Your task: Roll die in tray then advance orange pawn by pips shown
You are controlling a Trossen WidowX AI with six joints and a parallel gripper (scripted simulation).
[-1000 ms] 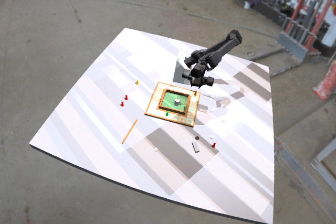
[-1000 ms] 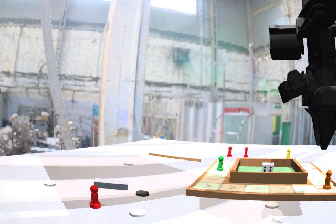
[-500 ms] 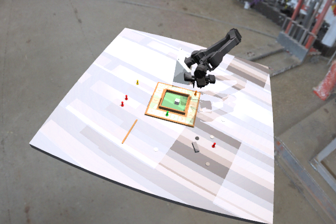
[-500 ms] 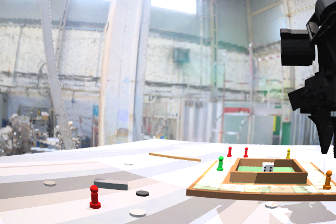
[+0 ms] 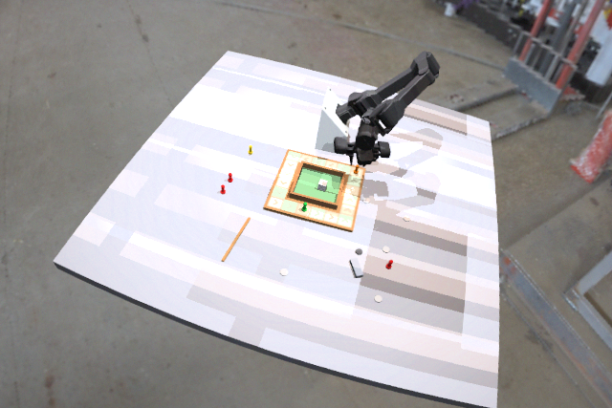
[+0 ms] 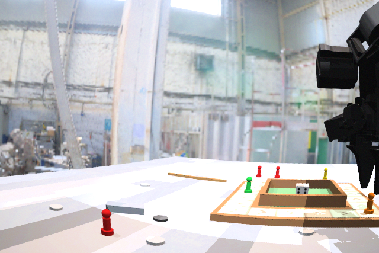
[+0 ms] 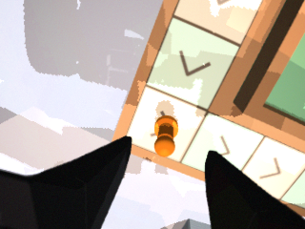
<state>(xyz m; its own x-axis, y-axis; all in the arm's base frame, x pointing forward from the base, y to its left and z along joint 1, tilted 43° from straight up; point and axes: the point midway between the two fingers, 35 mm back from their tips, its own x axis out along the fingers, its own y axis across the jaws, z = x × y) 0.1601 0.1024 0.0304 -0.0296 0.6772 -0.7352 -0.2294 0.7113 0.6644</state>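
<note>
Right now my gripper tip is 20 mm above the orange pawn. Also, from my gripper tip: tray (110 mm ahead, 110 mm to the right, 40 mm below); then white die (110 mm ahead, 100 mm to the right, 20 mm below); then green pawn (220 mm ahead, 130 mm to the right, 20 mm below).
</note>
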